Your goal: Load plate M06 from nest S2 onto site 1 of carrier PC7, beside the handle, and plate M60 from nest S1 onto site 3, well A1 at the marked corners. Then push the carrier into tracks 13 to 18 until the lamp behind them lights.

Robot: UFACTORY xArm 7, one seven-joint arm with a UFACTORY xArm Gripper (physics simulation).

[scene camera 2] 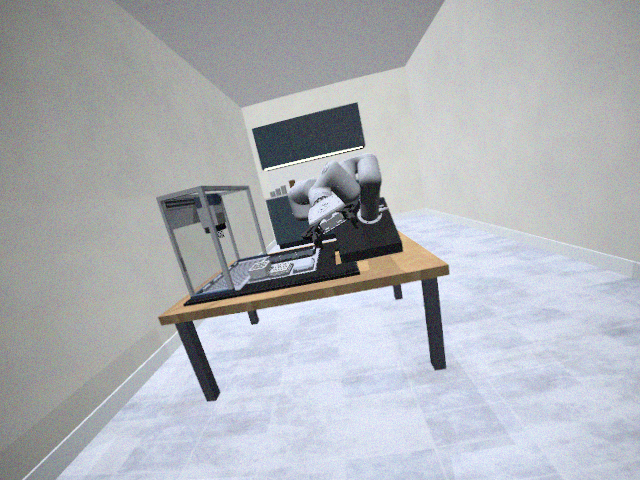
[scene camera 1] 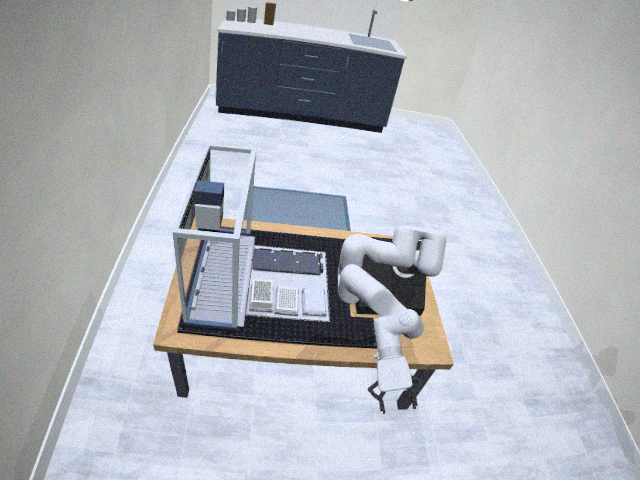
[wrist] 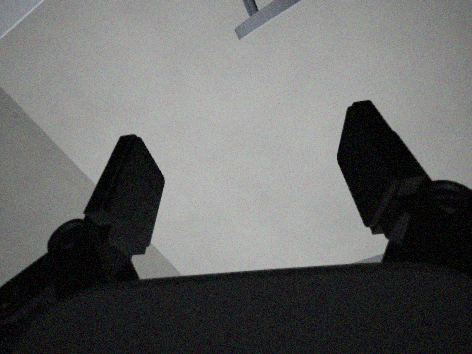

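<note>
My gripper is open and empty, out past the table's front edge in scene camera 1, well away from the plates. Two plates with dotted tops, a left one and a middle one, and a plain pale one sit in a row on the white board. Their labels and nest names are too small to read. The long dark carrier lies behind them, with no plate on it. The grooved track deck is left of them. No lit lamp can be made out.
A tall grey open frame stands over the track deck, with a blue and grey head hanging in it. The black arm base is at the table's right. A grey bar shows at the top of the wrist view.
</note>
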